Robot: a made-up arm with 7 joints.
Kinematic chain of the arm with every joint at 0, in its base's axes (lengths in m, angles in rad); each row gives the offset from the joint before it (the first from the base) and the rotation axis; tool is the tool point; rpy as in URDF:
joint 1: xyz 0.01 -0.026 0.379 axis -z
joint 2: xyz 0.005 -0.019 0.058 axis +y
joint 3: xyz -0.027 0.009 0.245 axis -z
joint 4: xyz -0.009 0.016 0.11 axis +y
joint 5: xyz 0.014 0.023 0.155 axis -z
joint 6: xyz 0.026 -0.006 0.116 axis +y
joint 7: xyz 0 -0.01 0.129 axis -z
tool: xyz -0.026 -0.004 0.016 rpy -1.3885 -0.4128 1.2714
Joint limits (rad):
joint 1: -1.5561..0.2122
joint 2: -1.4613..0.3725
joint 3: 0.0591..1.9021
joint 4: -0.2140..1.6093
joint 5: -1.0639..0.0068
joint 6: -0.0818..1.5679
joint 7: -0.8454..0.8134
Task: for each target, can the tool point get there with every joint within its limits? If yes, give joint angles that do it. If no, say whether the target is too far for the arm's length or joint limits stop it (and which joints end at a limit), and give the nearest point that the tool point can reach.
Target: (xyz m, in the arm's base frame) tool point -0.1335 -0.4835 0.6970
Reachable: yes | joints -0.1854 -0.7833 1.6102 1.4394 -0.6003 0.3641 0.4783
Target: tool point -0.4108 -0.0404 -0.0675
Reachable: no: joint limits stop it (at a limit: joint 1, joint 2, joint 3, joint 5, joint 6, joint 7) | nearest point -0.4134 -0.2653 0.3417 | short by 0.467 m
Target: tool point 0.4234 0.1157 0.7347
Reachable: yes | joints -0.5296 0.1367 0.2687 1.4530 -0.8501 0.1111 -0.4873
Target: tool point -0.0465 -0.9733 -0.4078
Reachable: no: too far | nearest point -0.0280 -0.6628 0.3436 | short by 0.813 m
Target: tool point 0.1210 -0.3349 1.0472
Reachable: yes | joints -0.2470 -0.0611 1.4681 0.6797 -0.5394 0.5680 -0.3152
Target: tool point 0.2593 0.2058 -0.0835
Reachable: no: joint limits stop it (at a limit: joint 2, joint 4, joint 7) | nearest point 0.2567 0.2034 0.4849 | short by 0.568 m
